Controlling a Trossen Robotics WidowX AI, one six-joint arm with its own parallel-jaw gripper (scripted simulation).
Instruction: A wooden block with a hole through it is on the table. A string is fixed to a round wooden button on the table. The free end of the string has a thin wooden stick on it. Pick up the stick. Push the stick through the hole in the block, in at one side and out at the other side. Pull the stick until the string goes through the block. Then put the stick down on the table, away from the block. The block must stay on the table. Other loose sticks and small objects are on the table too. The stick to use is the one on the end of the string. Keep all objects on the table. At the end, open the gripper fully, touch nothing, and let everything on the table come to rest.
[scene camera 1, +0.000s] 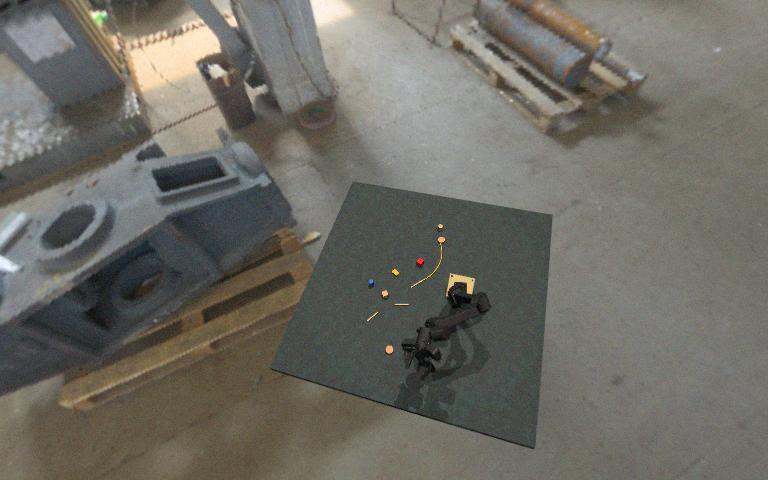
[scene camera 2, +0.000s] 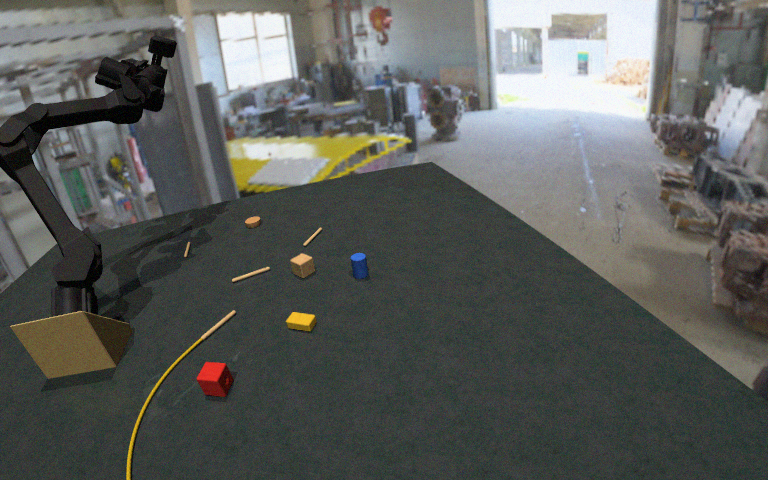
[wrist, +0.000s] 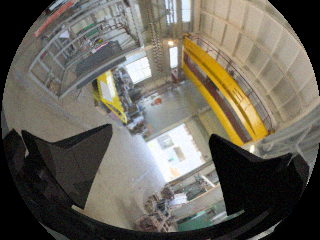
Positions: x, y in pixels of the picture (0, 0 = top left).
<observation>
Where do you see my gripper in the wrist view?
162, 134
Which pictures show my gripper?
Scene camera 1, scene camera 2 and the wrist view: all of them.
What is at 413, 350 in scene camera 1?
My gripper.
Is my gripper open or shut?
Open.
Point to a red block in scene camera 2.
215, 379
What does my gripper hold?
Nothing.
</observation>
